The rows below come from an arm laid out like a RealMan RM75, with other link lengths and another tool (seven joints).
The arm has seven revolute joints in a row. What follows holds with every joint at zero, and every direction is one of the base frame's.
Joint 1 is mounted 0.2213 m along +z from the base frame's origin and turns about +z.
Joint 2 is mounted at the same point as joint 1 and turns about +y.
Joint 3 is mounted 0.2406 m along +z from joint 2 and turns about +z.
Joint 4 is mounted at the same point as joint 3 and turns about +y.
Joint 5 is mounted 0.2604 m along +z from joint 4 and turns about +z.
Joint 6 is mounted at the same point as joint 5 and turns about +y.
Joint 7 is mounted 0.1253 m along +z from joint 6 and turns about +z.
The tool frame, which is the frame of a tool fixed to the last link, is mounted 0.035 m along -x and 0.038 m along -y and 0.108 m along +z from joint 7; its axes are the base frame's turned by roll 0, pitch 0.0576 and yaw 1.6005 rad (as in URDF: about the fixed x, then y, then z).
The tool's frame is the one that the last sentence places.
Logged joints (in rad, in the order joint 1, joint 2, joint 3, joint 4, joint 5, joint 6, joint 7), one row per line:
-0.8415 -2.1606 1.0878 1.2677 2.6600 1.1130 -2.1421
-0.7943 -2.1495 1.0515 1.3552 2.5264 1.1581 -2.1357
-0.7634 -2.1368 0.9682 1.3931 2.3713 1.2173 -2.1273
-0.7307 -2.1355 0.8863 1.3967 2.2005 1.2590 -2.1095
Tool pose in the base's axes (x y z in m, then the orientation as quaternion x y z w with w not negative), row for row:
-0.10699 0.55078 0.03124 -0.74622 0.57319 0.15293 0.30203
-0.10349 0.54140 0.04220 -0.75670 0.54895 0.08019 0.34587
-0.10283 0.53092 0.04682 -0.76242 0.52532 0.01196 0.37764
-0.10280 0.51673 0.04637 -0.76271 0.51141 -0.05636 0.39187
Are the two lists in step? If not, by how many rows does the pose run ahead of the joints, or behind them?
The pose runs 2 rows ahead of the joints: the pose in row i belongs to the joints in row i + 2.
